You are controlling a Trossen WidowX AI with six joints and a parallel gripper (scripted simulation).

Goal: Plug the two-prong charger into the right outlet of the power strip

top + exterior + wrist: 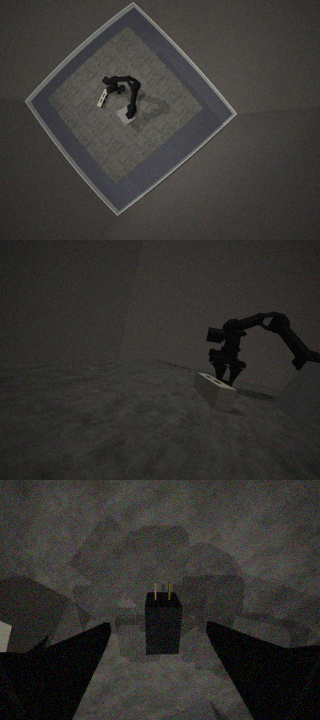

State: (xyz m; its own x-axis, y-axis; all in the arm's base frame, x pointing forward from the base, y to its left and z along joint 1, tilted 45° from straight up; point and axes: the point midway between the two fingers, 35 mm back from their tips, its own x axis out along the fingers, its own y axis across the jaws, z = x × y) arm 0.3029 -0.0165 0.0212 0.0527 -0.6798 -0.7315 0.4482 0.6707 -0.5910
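The two-prong charger lies 1 cm ahead of my gripper tip, 1 cm to the right of it and 1 cm below it.
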